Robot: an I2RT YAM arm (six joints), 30 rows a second.
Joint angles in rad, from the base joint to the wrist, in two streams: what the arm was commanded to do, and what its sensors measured. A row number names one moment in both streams.
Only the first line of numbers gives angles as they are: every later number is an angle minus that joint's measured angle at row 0.
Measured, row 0: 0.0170, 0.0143, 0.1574, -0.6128, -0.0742, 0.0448
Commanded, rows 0 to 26: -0.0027, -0.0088, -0.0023, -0.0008, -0.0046, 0.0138; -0.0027, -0.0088, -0.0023, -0.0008, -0.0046, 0.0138; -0.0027, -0.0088, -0.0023, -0.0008, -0.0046, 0.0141; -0.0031, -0.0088, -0.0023, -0.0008, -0.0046, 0.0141; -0.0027, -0.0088, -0.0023, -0.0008, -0.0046, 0.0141; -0.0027, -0.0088, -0.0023, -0.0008, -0.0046, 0.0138; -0.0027, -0.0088, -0.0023, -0.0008, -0.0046, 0.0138; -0.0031, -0.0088, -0.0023, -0.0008, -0.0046, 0.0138; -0.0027, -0.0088, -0.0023, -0.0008, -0.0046, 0.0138; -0.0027, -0.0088, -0.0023, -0.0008, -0.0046, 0.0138; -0.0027, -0.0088, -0.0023, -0.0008, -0.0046, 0.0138; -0.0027, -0.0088, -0.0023, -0.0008, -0.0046, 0.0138; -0.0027, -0.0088, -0.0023, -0.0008, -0.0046, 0.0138; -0.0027, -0.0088, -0.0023, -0.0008, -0.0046, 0.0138; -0.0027, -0.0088, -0.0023, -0.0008, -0.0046, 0.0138; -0.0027, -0.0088, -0.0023, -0.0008, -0.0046, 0.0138; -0.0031, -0.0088, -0.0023, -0.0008, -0.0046, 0.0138; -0.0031, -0.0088, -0.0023, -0.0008, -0.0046, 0.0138; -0.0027, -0.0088, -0.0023, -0.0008, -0.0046, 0.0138; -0.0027, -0.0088, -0.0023, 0.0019, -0.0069, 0.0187; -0.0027, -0.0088, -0.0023, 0.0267, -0.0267, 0.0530; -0.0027, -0.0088, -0.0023, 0.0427, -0.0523, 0.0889; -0.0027, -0.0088, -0.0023, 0.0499, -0.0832, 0.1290; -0.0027, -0.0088, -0.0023, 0.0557, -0.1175, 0.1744; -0.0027, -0.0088, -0.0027, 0.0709, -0.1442, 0.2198; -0.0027, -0.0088, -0.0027, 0.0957, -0.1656, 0.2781; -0.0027, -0.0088, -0.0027, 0.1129, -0.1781, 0.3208
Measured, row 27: 0.0000, 0.0004, -0.0027, 0.0850, -0.0893, 0.1496
